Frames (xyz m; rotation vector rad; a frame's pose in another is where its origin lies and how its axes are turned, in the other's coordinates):
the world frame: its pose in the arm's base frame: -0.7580 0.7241 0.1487 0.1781 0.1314 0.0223
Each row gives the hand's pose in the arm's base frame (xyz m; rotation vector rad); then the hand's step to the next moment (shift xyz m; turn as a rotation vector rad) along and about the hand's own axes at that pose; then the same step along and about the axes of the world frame.
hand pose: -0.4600 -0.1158 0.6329 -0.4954 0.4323 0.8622
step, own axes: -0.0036 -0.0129 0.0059 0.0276 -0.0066 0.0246
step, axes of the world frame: 0.0076 -0.0042 0.0118 0.0251 0.0276 0.0047
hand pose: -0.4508 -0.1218 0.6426 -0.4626 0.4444 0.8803
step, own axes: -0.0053 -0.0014 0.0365 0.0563 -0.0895 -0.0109
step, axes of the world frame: 0.0009 0.0217 0.0299 0.1032 -0.0250 -0.0042
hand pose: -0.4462 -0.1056 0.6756 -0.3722 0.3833 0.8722
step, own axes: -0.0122 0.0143 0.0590 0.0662 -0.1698 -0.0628
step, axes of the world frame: -0.0144 0.0371 0.0475 0.1659 -0.0960 -0.0210
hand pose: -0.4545 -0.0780 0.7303 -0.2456 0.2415 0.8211
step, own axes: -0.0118 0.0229 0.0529 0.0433 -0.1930 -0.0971
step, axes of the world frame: -0.0242 0.0320 0.0430 0.1656 -0.1408 -0.0360
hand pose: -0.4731 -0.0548 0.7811 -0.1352 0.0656 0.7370
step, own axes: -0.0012 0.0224 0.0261 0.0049 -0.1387 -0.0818
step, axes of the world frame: -0.0179 0.0235 0.0177 0.1002 -0.1215 -0.0339
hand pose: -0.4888 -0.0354 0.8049 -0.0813 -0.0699 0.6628
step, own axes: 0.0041 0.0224 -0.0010 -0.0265 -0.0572 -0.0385
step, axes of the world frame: -0.0092 0.0193 -0.0078 0.0197 -0.0685 -0.0195
